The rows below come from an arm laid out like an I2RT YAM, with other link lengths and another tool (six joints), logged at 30 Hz.
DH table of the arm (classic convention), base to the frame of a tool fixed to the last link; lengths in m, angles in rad. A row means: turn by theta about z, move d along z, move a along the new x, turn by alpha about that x. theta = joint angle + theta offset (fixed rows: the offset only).
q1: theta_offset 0, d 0.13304, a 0.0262, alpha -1.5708
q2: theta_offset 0, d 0, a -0.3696, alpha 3.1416
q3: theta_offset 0.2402, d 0, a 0.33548, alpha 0
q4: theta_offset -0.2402, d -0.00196, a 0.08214, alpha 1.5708
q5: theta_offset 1.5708, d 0.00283, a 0, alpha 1.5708
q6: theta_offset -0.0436, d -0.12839, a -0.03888, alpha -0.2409
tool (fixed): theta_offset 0, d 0.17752, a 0, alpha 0
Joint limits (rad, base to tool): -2.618..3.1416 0..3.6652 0..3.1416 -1.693..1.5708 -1.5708..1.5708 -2.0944..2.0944
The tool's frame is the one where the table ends.
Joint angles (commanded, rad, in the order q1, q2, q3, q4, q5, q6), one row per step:
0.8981, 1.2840, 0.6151, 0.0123, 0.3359, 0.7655
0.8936, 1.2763, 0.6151, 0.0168, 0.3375, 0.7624
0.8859, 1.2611, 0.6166, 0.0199, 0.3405, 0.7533
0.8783, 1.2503, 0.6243, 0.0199, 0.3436, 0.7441
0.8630, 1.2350, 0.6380, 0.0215, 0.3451, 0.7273
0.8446, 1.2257, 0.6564, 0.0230, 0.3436, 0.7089
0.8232, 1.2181, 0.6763, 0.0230, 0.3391, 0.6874
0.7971, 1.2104, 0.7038, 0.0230, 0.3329, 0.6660
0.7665, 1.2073, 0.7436, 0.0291, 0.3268, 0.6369
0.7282, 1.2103, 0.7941, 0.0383, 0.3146, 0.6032
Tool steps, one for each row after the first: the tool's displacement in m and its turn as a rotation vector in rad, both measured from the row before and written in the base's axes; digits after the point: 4 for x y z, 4 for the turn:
0.0010, -0.0013, 0.0027, 0.0067, -0.0096, -0.0040
0.0014, -0.0027, 0.0051, 0.0076, -0.0173, -0.0050
0.0024, -0.0015, 0.0061, 0.0063, -0.0166, -0.0051
0.0047, -0.0027, 0.0099, 0.0101, -0.0267, -0.0077
0.0063, -0.0022, 0.0101, 0.0082, -0.0256, -0.0079
0.0070, -0.0029, 0.0101, 0.0048, -0.0249, -0.0072
0.0088, -0.0033, 0.0136, 0.0102, -0.0301, -0.0110
0.0119, -0.0029, 0.0182, 0.0123, -0.0436, -0.0129
0.0151, -0.0038, 0.0215, 0.0133, -0.0505, -0.0144

